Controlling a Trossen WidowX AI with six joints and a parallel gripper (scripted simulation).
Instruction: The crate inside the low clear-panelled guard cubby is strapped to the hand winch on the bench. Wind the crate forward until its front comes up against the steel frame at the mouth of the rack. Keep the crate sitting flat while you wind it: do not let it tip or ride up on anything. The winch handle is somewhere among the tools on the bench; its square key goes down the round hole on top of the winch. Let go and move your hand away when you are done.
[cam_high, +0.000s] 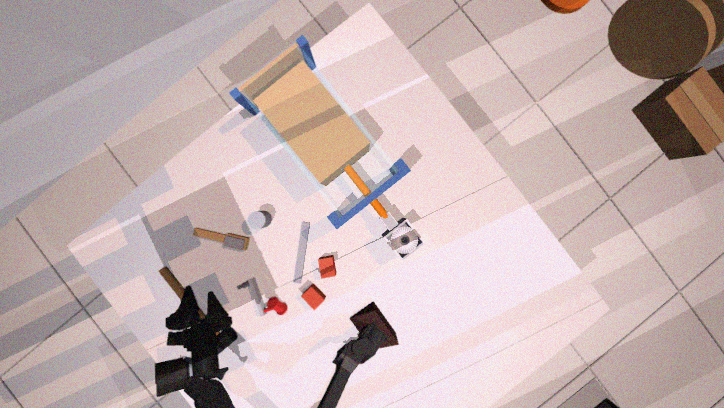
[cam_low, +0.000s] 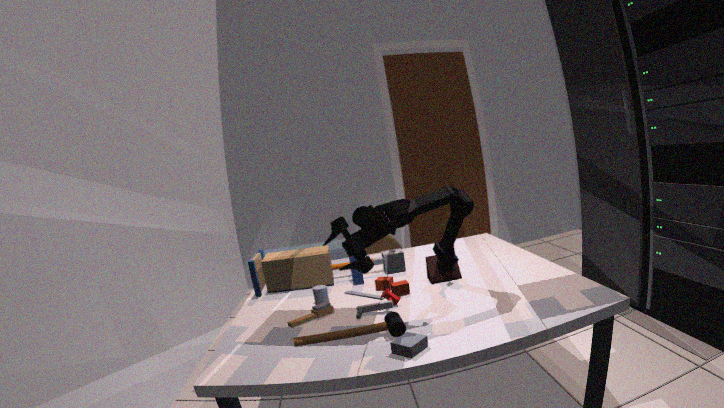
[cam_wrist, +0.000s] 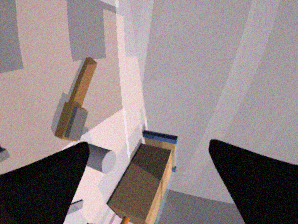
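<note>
Right now the grey crank bar is 13 cm behind my gripper tip, 1 cm to the right of it and 20 cm below it. Also, from my gripper tip: grey block (15 cm behind, 32 cm to the left, 20 cm below); red knob (17 cm behind, 3 cm to the right, 19 cm below); flat grey bar (11 cm behind, 21 cm to the right, 22 cm below).
</note>
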